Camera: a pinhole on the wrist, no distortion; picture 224 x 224 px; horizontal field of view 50.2 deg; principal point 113.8 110.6 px. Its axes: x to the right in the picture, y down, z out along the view. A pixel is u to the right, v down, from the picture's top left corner.
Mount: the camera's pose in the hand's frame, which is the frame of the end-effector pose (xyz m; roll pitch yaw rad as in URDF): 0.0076 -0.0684 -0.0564 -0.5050 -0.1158 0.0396
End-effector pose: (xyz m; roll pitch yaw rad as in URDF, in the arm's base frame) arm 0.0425 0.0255 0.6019 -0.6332 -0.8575 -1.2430
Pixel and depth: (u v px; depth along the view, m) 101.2 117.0 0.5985
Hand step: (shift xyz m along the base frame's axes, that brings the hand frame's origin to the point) 0.3545 0.3685 0.0771
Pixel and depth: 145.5 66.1 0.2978
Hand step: 0.1119 0.1688 0.1201
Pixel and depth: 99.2 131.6 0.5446
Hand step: 0.3348 0.3169 0.0475
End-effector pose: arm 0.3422 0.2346 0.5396 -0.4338 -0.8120 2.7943
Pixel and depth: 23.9 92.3 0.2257
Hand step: 0.1205 -0.1260 0.0046
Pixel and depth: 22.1 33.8 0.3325
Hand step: 0.2370 -0.1988 0.0533
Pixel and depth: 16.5 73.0 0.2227
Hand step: 0.1370 -0.1177 0.0087
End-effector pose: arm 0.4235 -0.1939 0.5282 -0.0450 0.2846 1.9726
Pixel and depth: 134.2 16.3 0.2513
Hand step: 0.0003 0.0617 0.2059
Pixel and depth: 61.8 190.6 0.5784
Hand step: -0.3243 -0.2302 0.3601
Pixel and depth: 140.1 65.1 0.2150
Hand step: -0.0245 0.0407 0.1454
